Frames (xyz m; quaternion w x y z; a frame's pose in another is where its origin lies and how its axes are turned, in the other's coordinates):
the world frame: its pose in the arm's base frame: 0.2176 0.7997 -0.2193 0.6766 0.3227 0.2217 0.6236
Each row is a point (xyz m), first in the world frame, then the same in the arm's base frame.
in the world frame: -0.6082 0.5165 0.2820
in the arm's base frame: -0.0216 0.1614 0.2823
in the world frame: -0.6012 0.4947 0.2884
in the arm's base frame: -0.0010 0.1670 0.2719
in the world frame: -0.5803 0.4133 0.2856
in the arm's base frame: 0.0567 0.1870 0.2140
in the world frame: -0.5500 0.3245 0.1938
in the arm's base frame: 0.0582 0.2303 0.0902
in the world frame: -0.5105 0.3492 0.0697
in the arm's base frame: -0.0414 0.2895 0.0258
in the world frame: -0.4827 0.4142 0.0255
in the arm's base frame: -0.1146 0.3250 0.0443
